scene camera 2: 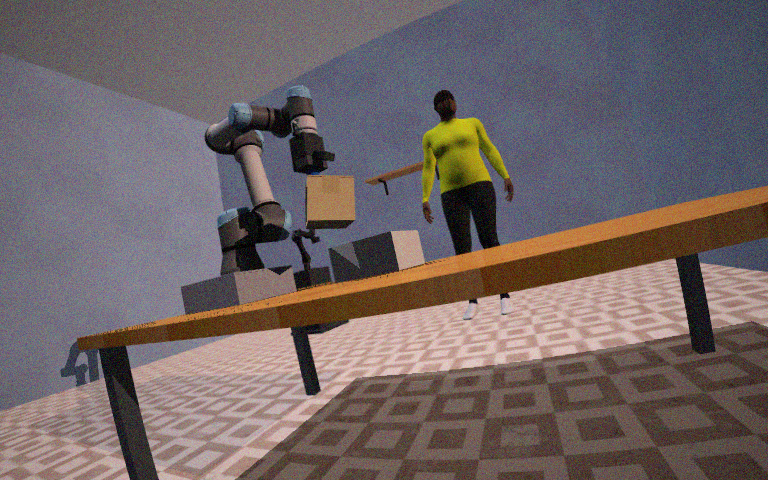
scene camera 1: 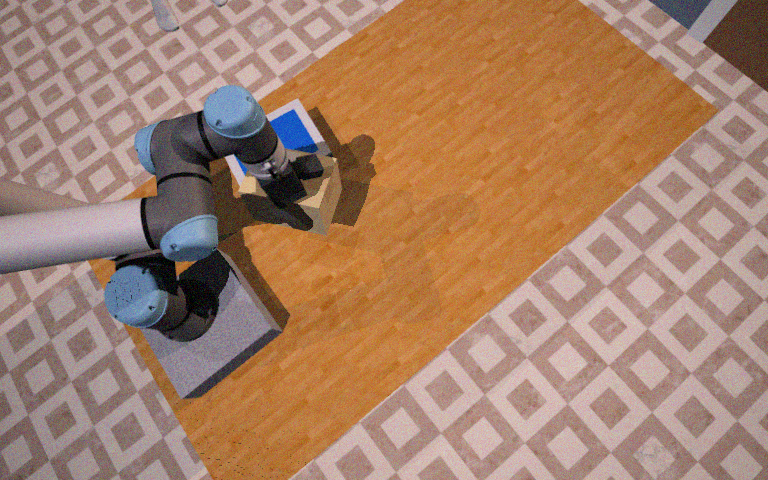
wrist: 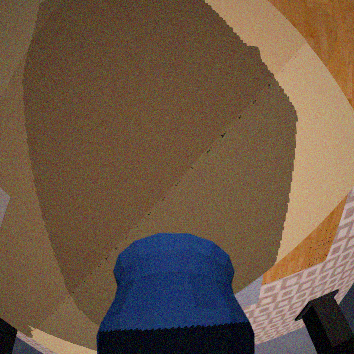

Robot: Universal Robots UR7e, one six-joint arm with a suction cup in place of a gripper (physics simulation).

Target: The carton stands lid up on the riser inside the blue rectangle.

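Seen in the pictures: hand at its tool point: [wrist: 172, 250]; arm's base at its link origin: [scene camera 2: 243, 275] [scene camera 1: 187, 310].
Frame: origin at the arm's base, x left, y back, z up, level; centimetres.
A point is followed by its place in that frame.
The tan carton [scene camera 1: 331, 195] @(x 1.3, y -44.4, z 14.3 cm) [scene camera 2: 330, 200] @(x 0.6, y -43.8, z 13.3 cm) [wrist: 150, 125] @(x 3.2, y -41.3, z 20.6 cm) hangs in the air, roughly upright, its seamed top facing my cup. My gripper's blue suction cup [scene camera 2: 314, 173] [wrist: 174, 270] is on the carton's top; in scene camera 1 the black gripper body hides it. The grey-white riser [scene camera 1: 309, 120] @(x 29.4, y -49.8, z 2.8 cm) [scene camera 2: 407, 249] @(x 26.1, y -50.4, z -3.5 cm) stands on the table, lower than the carton. Its blue rectangle [scene camera 1: 291, 130] @(x 29.3, y -44.3, z 2.8 cm) shows partly in scene camera 1; my arm and the carton cover the rest. In scene camera 2 a gap shows between the carton's underside and the level of the riser's top.
A grey block [scene camera 1: 215, 350] @(x -12.4, y -2.5, z 0.0 cm) [scene camera 2: 263, 285] @(x -4.0, y -15.0, z -5.1 cm) under the arm's base stands on the wooden table [scene camera 1: 453, 169] @(x 1.4, y -78.4, z -9.2 cm) [scene camera 2: 509, 254] @(x -19.1, y -88.8, z -9.2 cm), near the riser. A person in a yellow top [scene camera 2: 458, 152] stands behind the table. Another wooden table [scene camera 2: 396, 172] is in the background.
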